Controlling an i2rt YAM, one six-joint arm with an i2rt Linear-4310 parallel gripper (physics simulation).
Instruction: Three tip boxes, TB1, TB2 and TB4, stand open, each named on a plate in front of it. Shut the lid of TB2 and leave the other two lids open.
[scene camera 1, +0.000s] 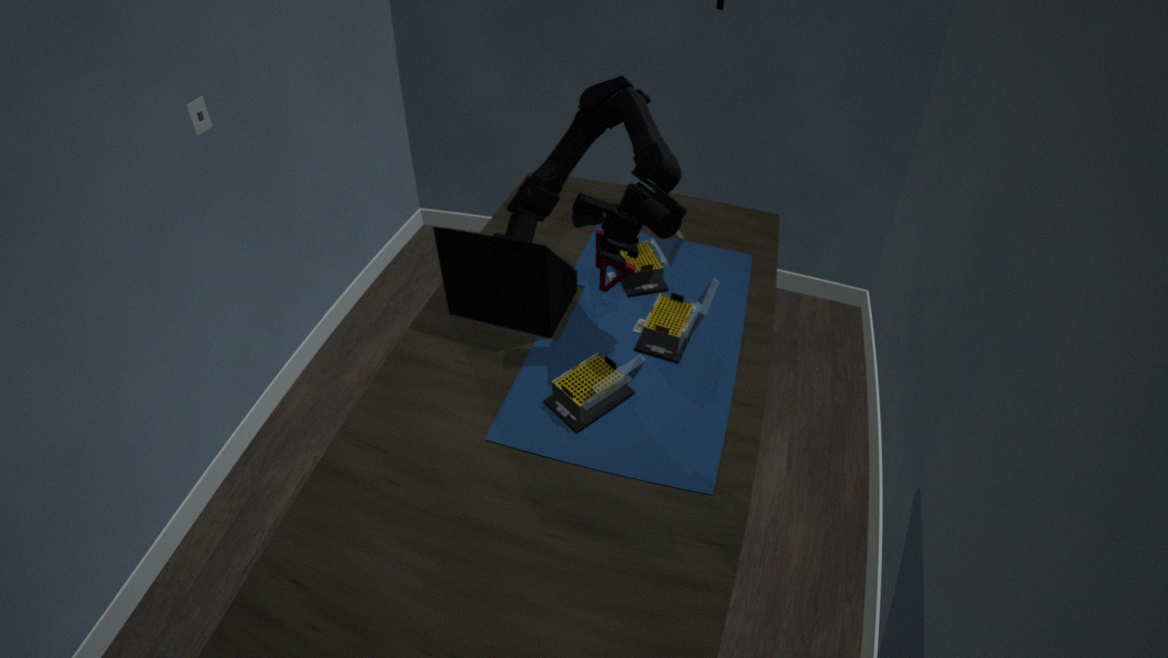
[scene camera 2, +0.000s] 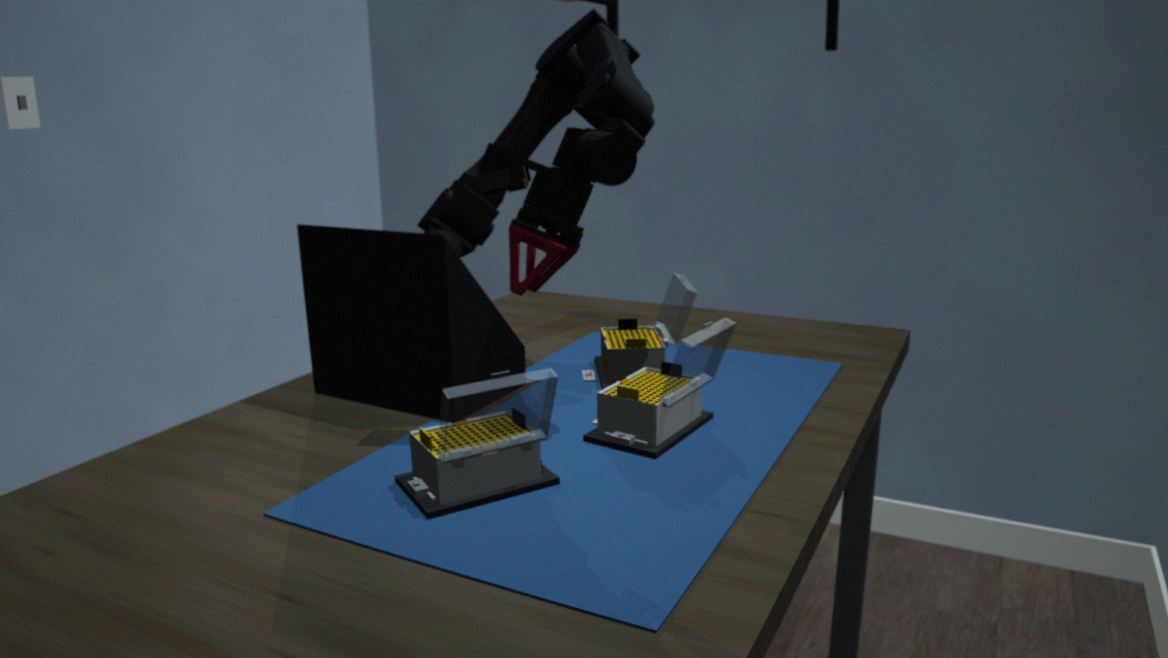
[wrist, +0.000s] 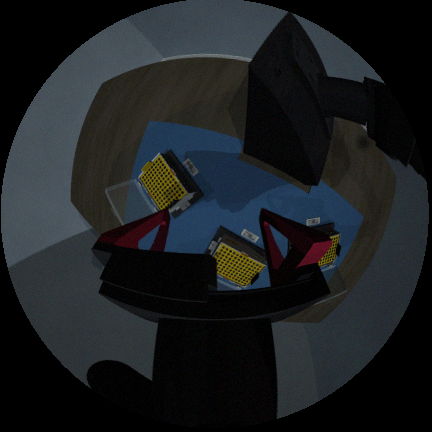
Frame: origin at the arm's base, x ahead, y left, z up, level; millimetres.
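Seen in the pictures: gripper, between the fingertips: (scene camera 1: 600, 279) (scene camera 2: 523, 291) (wrist: 214, 212); arm's base, origin of its link: (scene camera 1: 515, 249) (scene camera 2: 422, 281) (wrist: 317, 94).
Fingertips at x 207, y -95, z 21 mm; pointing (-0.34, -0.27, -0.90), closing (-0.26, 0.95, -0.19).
Pixels of each thing's top centre, then the offset from my fingertips to it. Level surfaces: height alone.
- middle box, centre of its top: (scene camera 2: 650, 374) (scene camera 1: 670, 309) (wrist: 234, 271) dz -112, dx +144, dy +64 mm
- far box, centre of its top: (scene camera 2: 631, 328) (scene camera 1: 640, 251) (wrist: 323, 256) dz -112, dx +50, dy +266 mm
- blue mat, height of its surface: dz -187 mm
- wooden table, height of its surface: dz -190 mm
Three tip boxes with yellow racks stand on dark bases, their clear lids raised. The near box (scene camera 1: 586, 382) (scene camera 2: 474, 437) (wrist: 162, 182) shows at left in the wrist view, its lid (scene camera 2: 539, 404) tilted up. The middle box (scene camera 1: 668, 317) (scene camera 2: 649, 388) (wrist: 237, 264) has its lid (scene camera 1: 707, 297) (scene camera 2: 707, 347) up. The far box (scene camera 1: 642, 259) (scene camera 2: 631, 343) (wrist: 330, 250) has its lid (scene camera 2: 677, 306) up; the right finger partly hides this box in the wrist view. I cannot surely read the name plates (wrist: 191, 166) (wrist: 249, 235) (wrist: 313, 221). My gripper (scene camera 1: 605, 286) (scene camera 2: 523, 290) (wrist: 214, 212) is open and empty, above the mat.
The boxes stand on a blue mat (scene camera 1: 653, 457) (scene camera 2: 613, 572) (wrist: 162, 132) on a wooden table (scene camera 1: 449, 531) (scene camera 2: 122, 555) (wrist: 125, 100). A tall black wedge-shaped block (scene camera 1: 506, 282) (scene camera 2: 375, 318) (wrist: 285, 110) stands by the arm's base, beside the mat.
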